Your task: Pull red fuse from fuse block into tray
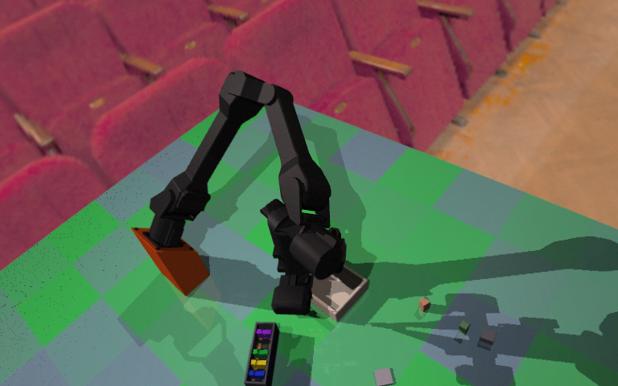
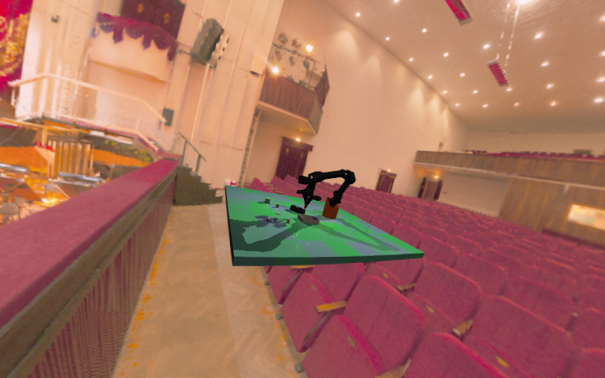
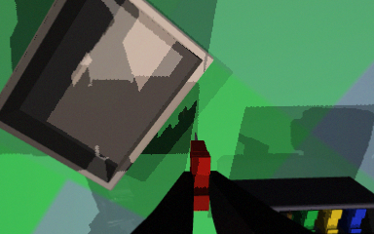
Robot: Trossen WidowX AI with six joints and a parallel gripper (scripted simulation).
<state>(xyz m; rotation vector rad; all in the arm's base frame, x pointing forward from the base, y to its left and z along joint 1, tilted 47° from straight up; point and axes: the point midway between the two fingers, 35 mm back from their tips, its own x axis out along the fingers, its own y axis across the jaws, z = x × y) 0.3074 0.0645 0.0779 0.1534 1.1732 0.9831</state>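
The red fuse lies 1 cm below my gripper tip. The rest, counted from my gripper tip: grey tray 9 cm below, 7 cm to the left, 1 cm behind; purple fuse 10 cm to the right, 7 cm below, 3 cm behind; green fuse 13 cm to the right, 7 cm below, 1 cm behind.
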